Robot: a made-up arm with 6 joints.
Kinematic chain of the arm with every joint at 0, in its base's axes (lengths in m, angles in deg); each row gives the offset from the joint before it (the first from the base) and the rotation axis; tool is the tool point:
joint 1: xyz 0 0 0.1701 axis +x
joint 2: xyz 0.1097 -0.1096 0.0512 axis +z
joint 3: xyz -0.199 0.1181 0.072 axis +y
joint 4: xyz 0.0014 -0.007 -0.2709 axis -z
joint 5: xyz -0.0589 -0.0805 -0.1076 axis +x
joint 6: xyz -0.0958 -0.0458 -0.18 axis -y
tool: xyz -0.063 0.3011 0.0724
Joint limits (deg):
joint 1: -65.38..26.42
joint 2: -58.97..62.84
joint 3: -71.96..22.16
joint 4: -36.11..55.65
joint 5: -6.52..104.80
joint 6: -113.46..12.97
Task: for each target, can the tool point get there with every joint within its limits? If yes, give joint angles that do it. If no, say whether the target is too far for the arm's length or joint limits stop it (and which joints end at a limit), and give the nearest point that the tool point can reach.
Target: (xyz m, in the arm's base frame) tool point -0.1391 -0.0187 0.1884
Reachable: yes | joints -46.13 28.93 -22.87 35.73 90.26 -100.43
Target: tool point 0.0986 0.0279 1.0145
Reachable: no: joint limits stop it (at a limit: joint 1, joint 2, joint 3, joint 5, joint 6) | nearest point -0.0334 -0.1140 0.6497 | short by 0.413 m
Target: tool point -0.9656 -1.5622 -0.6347
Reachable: no: too far | nearest point -0.3207 -0.6041 -0.1411 | short by 1.256 m
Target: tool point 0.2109 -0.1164 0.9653
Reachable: no: joint limits stop it (at a limit: joint 1, joint 2, joint 3, joint 4, joint 5, joint 6) | nearest point -0.0288 -0.1147 0.6483 | short by 0.397 m
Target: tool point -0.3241 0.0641 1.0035
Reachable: no: joint limits stop it (at a limit: joint 1, joint 2, joint 3, joint 5, joint 6) | nearest point -0.1925 -0.0853 0.6398 | short by 0.415 m
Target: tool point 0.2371 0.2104 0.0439
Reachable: yes | joints -2.20 -48.59 -20.52 29.16 49.47 -50.07
